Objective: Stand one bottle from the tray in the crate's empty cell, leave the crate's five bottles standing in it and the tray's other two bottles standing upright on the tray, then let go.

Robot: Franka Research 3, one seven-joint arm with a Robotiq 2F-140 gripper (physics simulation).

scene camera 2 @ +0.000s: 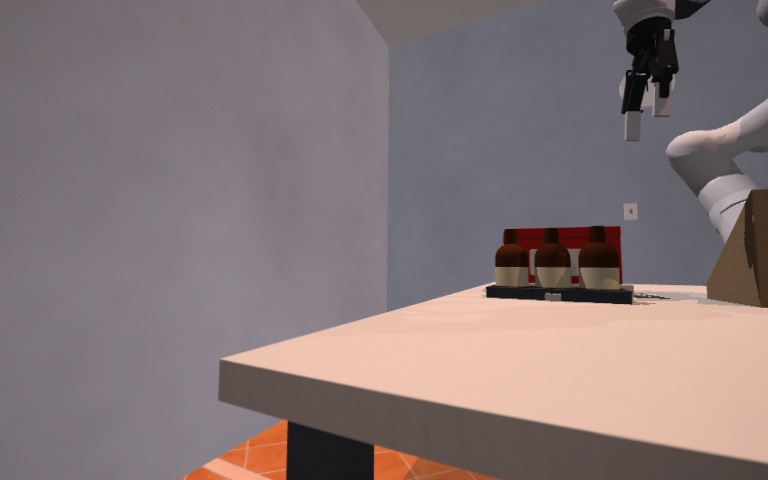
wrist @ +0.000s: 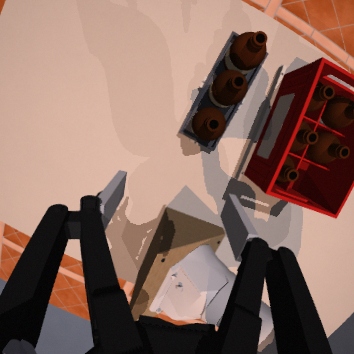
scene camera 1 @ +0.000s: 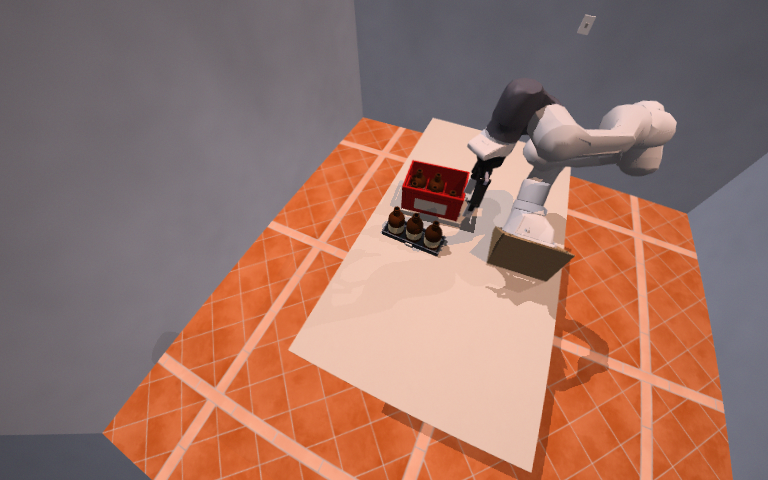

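Note:
Three brown bottles with cream labels stand upright in a row on the dark tray (scene camera 1: 424, 249) (scene camera 2: 509, 292) (wrist: 204, 100): a left one (scene camera 1: 396, 219) (scene camera 2: 511, 257) (wrist: 248, 50), a middle one (scene camera 1: 414, 227) (scene camera 2: 552, 257) (wrist: 229, 87) and a right one (scene camera 1: 433, 234) (scene camera 2: 598, 254) (wrist: 209, 124). The red crate (scene camera 1: 453, 210) (scene camera 2: 529, 236) (wrist: 260, 170) stands behind the tray, with five bottles in it; its empty cell is at the back right corner as scene camera 1 sees it. My gripper (scene camera 1: 474, 204) (scene camera 2: 647, 116) (wrist: 175, 194) is open and empty, high above the table, right of the crate.
The arm's brown mounting block (scene camera 1: 526, 257) (scene camera 2: 736, 271) (wrist: 192, 225) stands on the table (scene camera 1: 430, 339) (scene camera 2: 453, 362) (wrist: 50, 100), to the right of the tray and crate. The crate stands close behind the tray, with a narrow gap between them.

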